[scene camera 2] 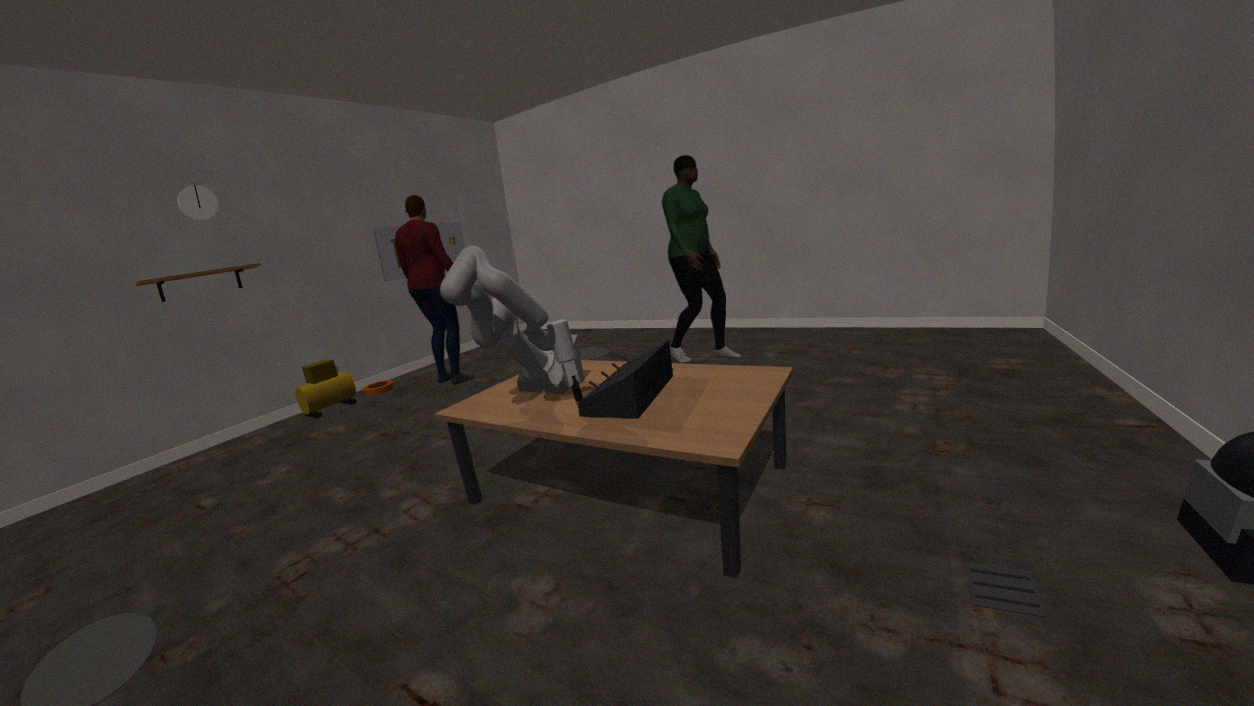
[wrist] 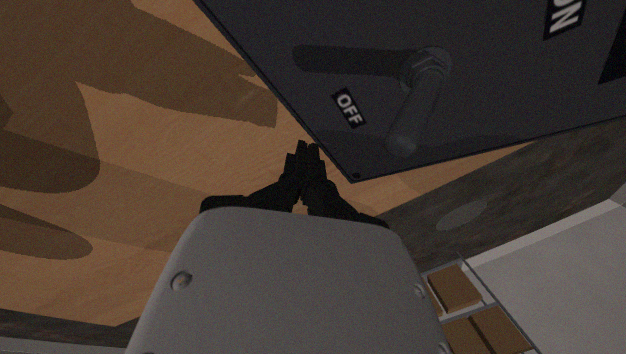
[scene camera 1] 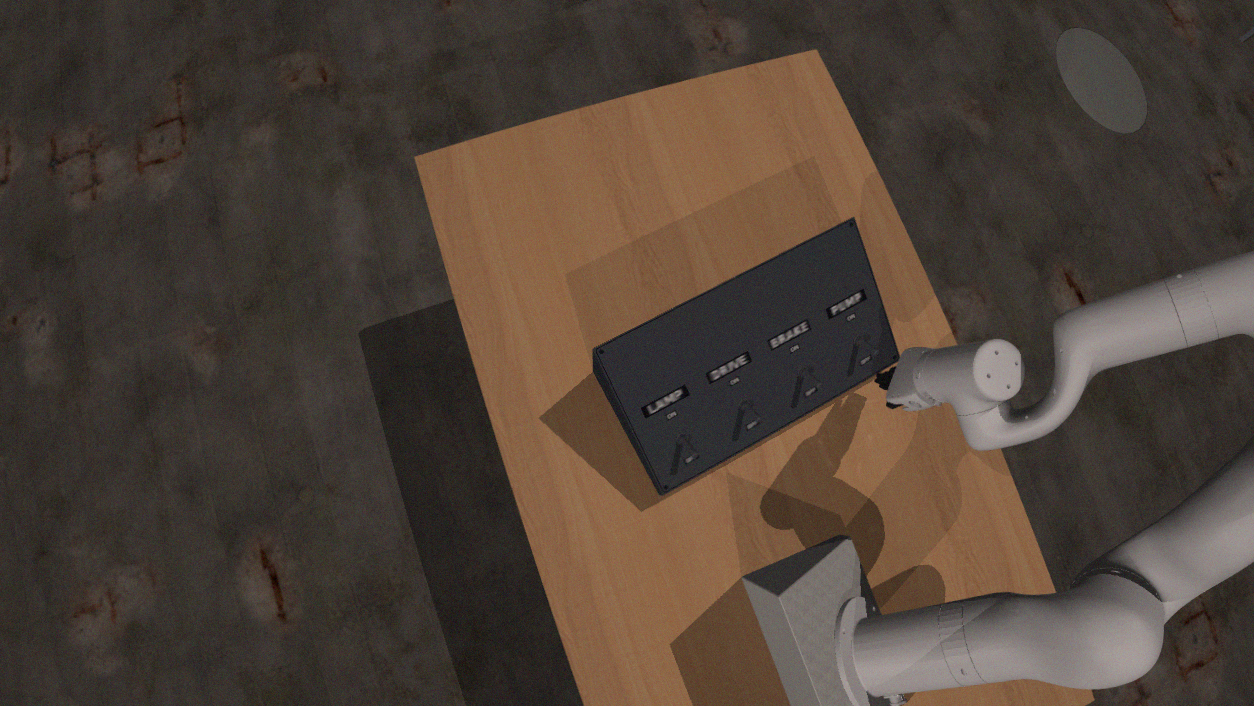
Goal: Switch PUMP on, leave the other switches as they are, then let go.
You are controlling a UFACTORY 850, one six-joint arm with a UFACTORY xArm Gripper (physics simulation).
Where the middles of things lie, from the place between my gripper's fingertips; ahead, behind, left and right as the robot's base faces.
Scene:
Now: the dark sloped switch panel [scene camera 1: 688, 372] 10 cm ahead of my hand, 23 cm to the left of it and 3 cm above it.

